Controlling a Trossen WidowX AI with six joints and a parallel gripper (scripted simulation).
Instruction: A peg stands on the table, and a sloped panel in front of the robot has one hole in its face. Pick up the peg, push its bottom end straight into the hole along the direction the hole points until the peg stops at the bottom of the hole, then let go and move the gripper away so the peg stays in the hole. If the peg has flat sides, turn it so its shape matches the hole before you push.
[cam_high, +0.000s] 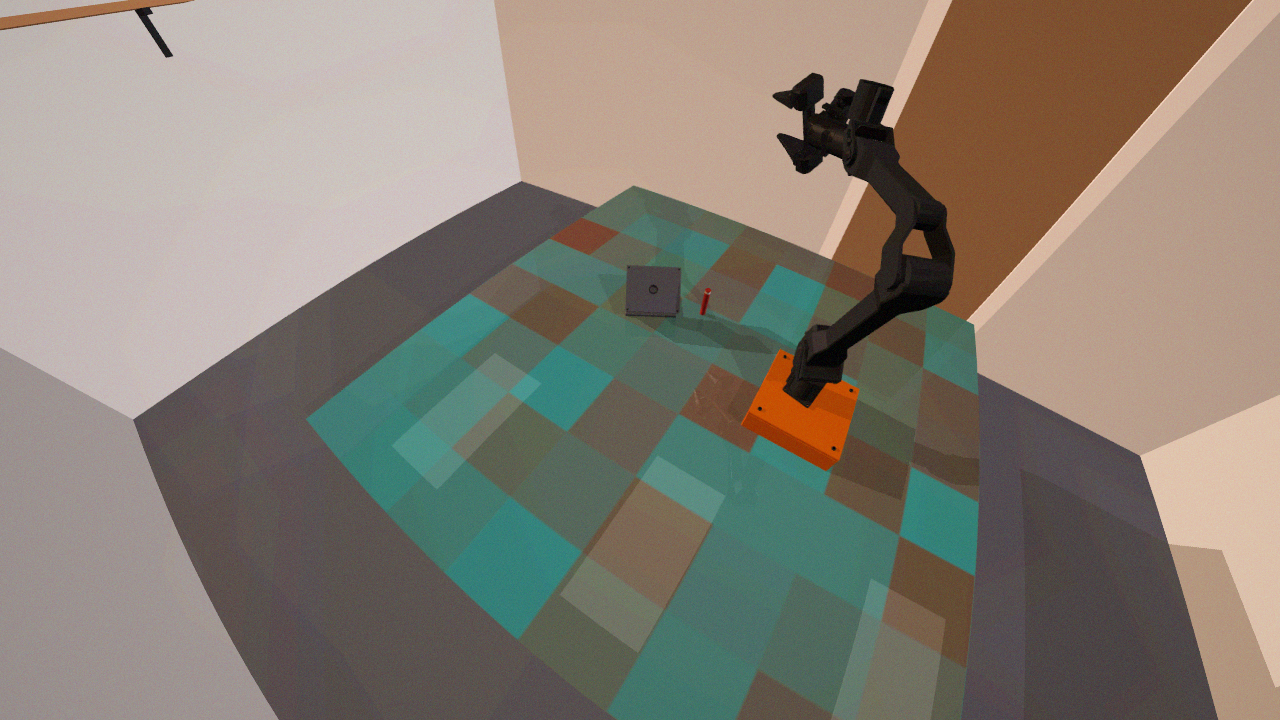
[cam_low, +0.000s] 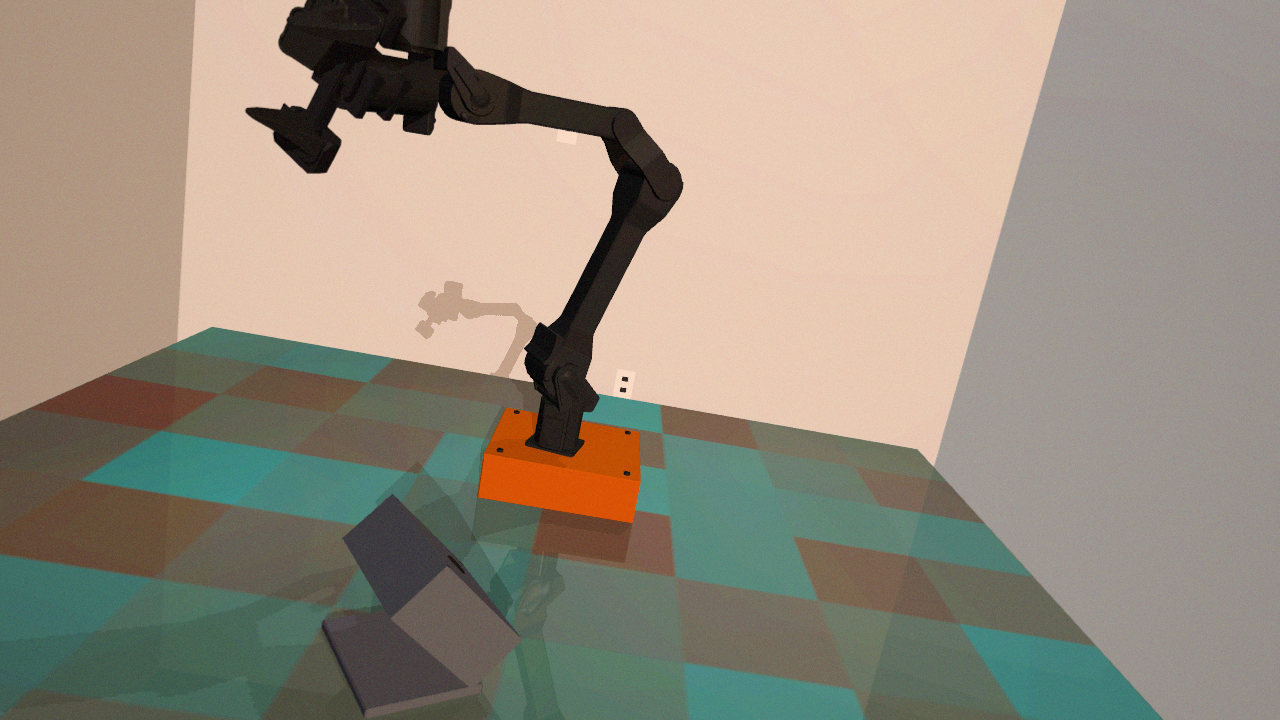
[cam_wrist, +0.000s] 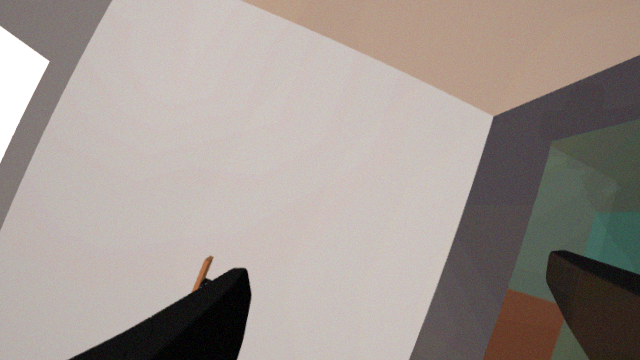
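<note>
Now: gripper tip 20 mm past the red round peg, 150 mm to the right of it and 400 mm above it. From my gripper tip the other things lie so: grey sloped panel: 80 mm ahead, 240 mm to the left, 390 mm below; flat foot plate: 100 mm ahead, 230 mm to the left, 450 mm below; hole: 70 mm ahead, 250 mm to the left, 370 mm below.
</note>
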